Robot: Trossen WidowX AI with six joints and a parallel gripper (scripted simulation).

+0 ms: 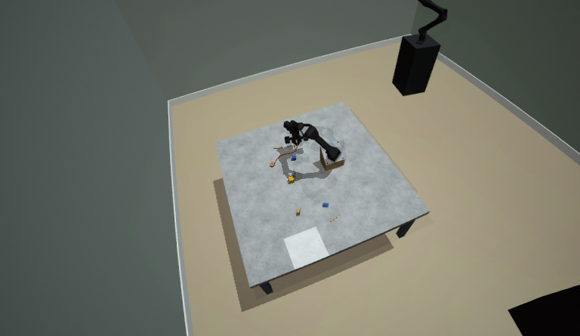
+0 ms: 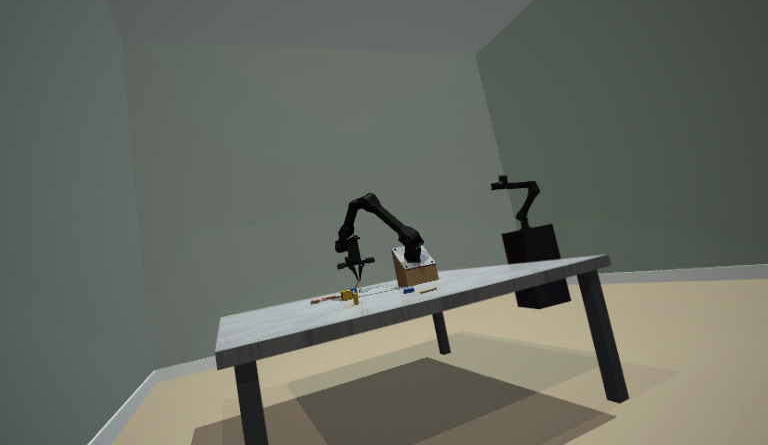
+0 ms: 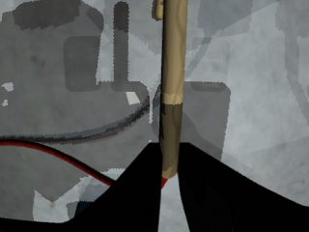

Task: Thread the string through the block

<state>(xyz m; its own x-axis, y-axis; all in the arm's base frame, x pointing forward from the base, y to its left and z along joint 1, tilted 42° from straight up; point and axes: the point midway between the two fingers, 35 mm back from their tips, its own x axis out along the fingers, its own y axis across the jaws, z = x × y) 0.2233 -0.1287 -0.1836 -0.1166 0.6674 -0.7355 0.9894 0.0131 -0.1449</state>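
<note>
Right now the thin wooden stick is 1 cm to the right of my gripper tip. The rest, counted from my gripper tip: round wooden button (23 cm ahead, 10 cm to the left, 5 cm below); then blue cube (5 cm ahead, 9 cm to the left, 4 cm below).
</note>
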